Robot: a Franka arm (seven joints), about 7 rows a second.
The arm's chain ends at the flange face. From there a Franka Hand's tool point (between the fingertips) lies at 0.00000 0.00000 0.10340 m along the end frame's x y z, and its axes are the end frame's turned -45 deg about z.
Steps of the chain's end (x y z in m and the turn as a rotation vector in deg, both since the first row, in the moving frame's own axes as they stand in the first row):
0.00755 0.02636 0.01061 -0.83 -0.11 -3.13
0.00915 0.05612 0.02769 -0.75 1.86 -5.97
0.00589 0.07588 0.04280 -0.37 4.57 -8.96
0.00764 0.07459 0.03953 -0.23 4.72 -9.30
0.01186 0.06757 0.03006 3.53 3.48 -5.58
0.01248 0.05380 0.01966 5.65 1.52 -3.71
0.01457 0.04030 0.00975 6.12 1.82 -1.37
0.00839 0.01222 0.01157 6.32 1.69 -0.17
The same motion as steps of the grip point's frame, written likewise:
-0.01447 0.02493 0.01060 -0.51 -0.66 -3.13
-0.03163 0.04940 0.02763 -1.85 0.78 -5.97
-0.04367 0.06367 0.04247 -3.49 2.97 -8.96
-0.04113 0.06396 0.03918 -3.50 3.17 -9.30
-0.03048 0.05567 0.02967 0.04 4.96 -5.58
-0.02026 0.04131 0.01912 2.92 5.07 -3.71
-0.00815 0.03320 0.00911 3.04 5.61 -1.37
0.00748 0.00866 0.01090 3.27 5.66 -0.17

